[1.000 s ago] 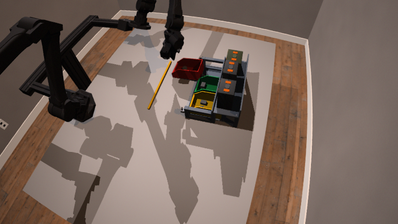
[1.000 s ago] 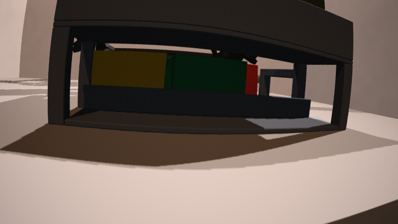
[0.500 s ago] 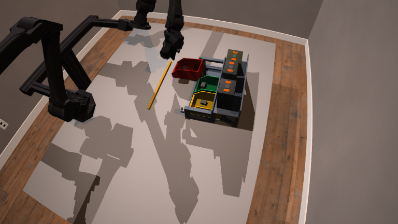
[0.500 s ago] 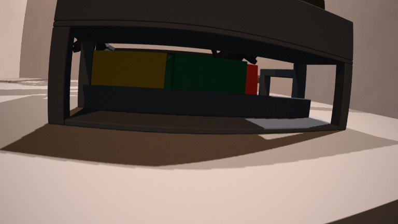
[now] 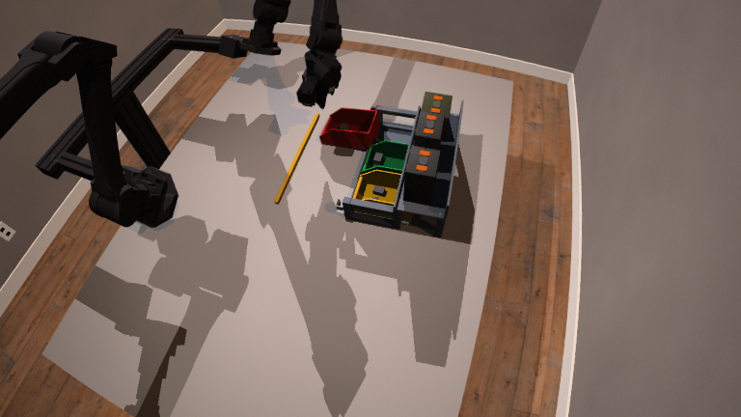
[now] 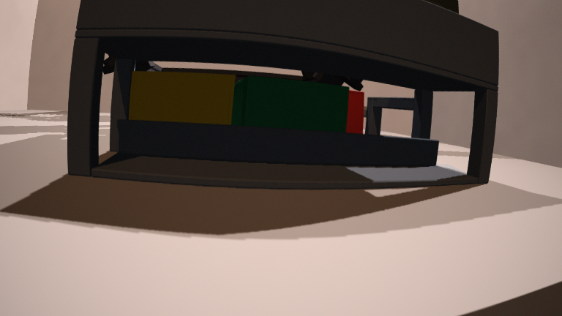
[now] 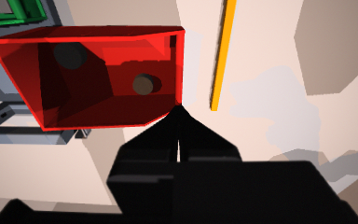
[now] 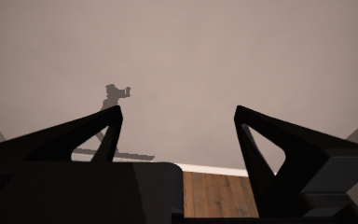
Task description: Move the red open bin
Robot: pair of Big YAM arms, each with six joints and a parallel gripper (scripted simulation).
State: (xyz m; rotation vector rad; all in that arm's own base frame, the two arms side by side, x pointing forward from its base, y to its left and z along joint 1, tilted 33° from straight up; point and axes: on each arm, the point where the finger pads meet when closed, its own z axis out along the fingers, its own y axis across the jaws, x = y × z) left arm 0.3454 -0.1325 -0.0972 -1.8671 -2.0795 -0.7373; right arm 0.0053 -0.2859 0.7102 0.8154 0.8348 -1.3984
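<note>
Now: the red open bin 80 mm below my left hand and 80 mm ahead of it. Also, from my left hand: grey shelf: 280 mm ahead, 100 mm to the right, 60 mm below; green bin: 250 mm ahead, 100 mm to the right, 80 mm below.
</note>
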